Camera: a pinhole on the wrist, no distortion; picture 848 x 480 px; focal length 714.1 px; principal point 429.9 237.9 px. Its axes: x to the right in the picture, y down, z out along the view. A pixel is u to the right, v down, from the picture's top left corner.
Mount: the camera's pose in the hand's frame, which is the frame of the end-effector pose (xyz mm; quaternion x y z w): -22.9 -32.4 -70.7 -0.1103 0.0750 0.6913 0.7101
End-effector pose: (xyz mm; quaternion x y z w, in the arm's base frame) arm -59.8 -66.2 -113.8 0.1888 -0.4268 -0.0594 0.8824
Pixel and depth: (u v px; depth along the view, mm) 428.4 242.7 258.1
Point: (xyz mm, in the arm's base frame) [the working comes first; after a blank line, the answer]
In the camera's frame: -0.5 1.7 258.1

-223.0 -75.2 -26.7
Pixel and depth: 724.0 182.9 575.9
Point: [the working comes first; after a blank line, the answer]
In the camera's frame: 237.2 -44.4 575.9

-407.7 131.4 261.1
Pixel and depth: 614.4 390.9 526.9
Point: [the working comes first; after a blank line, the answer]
In the camera's frame: 136.1 112.9 526.9

-478.2 82.9 87.8
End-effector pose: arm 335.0 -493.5 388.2 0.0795 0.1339 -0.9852 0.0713
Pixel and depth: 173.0 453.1 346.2
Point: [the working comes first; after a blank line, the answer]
In the camera's frame: -124.5 104.3 346.2

429.1 -498.1 705.2
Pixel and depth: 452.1 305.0 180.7
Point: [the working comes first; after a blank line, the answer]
In the camera's frame: 5.6 17.0 180.7

371.3 -535.1 487.8
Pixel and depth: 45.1 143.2 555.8
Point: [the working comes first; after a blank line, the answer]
In the camera's frame: -299.5 -73.7 555.8

216.0 -475.7 950.8
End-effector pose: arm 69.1 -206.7 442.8 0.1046 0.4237 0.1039 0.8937
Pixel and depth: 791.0 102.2 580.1
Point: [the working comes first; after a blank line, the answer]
In the camera's frame: 293.3 -110.2 580.1

399.9 153.4 760.3
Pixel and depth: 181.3 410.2 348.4
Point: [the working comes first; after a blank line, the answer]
In the camera's frame: -121.3 84.1 348.4

223.8 -325.0 701.3
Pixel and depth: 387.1 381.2 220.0
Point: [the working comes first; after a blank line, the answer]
In the camera's frame: -13.2 44.1 220.0

130.9 -229.6 591.7
